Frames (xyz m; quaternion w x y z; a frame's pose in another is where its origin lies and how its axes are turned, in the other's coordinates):
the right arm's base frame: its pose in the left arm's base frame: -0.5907 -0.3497 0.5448 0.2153 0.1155 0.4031 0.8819
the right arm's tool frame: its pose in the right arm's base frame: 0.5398 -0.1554 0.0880 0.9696 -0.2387 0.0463 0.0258
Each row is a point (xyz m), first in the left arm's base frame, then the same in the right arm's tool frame.
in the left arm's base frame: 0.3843 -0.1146 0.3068
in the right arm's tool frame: -1.3282 -0.4271 -0.0581
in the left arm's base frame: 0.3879 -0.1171 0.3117
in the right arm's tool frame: -1.3325 -0.4245 -0.0540
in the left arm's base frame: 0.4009 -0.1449 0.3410
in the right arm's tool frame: -1.3557 -0.3946 -0.0348
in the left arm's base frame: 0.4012 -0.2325 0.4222
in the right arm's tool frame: -1.3910 -0.2897 0.0100
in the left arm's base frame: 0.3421 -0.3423 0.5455
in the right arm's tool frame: -1.3808 -0.1285 0.0784
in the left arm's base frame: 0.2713 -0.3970 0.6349
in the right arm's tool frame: -1.3380 -0.0227 0.1330
